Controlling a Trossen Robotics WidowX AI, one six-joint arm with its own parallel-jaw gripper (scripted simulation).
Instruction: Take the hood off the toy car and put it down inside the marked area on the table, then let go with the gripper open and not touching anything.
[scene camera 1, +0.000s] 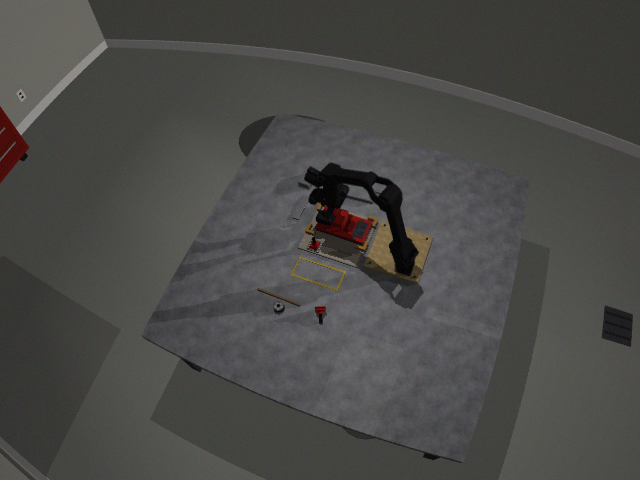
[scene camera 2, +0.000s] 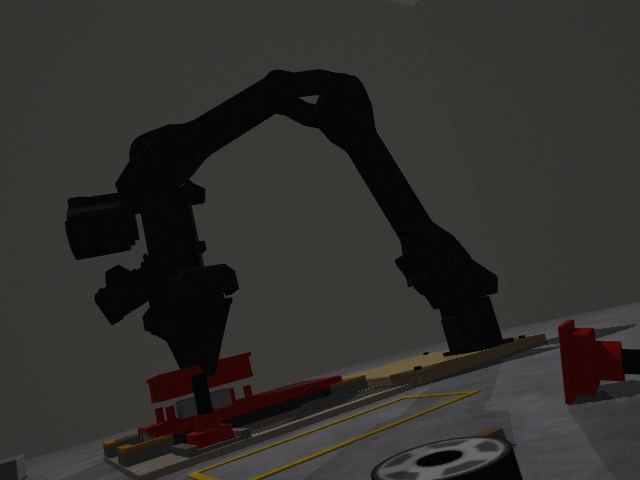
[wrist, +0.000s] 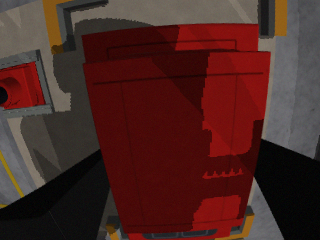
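With my gripper (scene camera 2: 200, 379) I am carrying a red hood (wrist: 179, 133).
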